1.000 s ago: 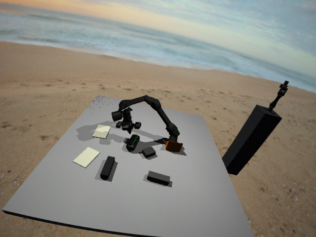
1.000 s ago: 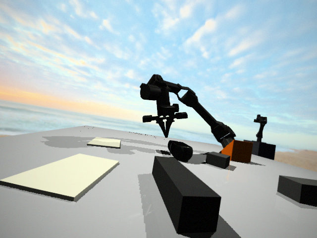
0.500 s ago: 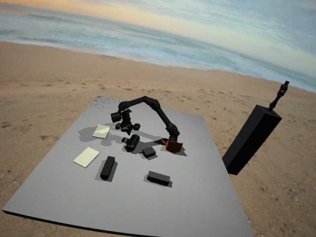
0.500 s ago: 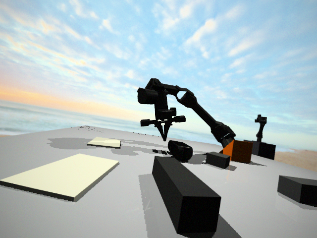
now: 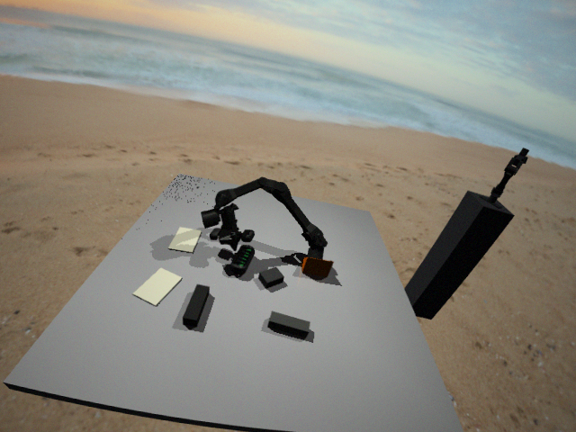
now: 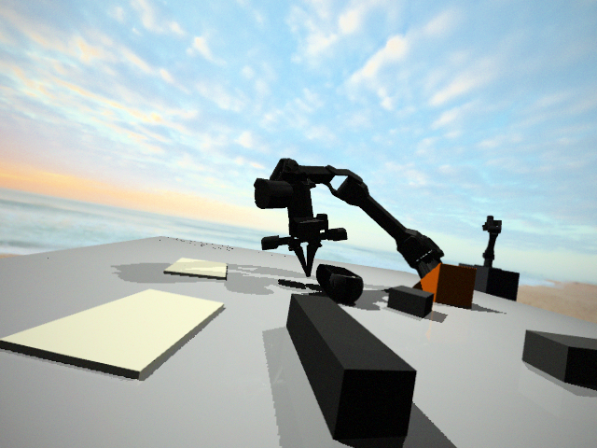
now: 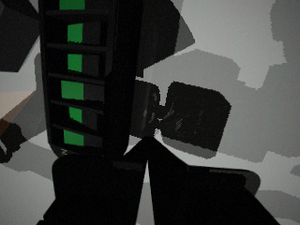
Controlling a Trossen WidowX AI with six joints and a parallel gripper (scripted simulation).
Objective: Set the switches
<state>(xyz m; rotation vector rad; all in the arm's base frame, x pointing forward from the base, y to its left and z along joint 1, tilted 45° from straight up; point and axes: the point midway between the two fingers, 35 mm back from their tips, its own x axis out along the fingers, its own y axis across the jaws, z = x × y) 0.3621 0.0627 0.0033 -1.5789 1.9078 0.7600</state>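
My gripper tip is 19 cm past the small dark block and 10 cm to the right of it. From my gripper tip the other things lie so: long black block 32 cm to the left, 4 cm ahead; then grey block 30 cm to the left, 29 cm behind.
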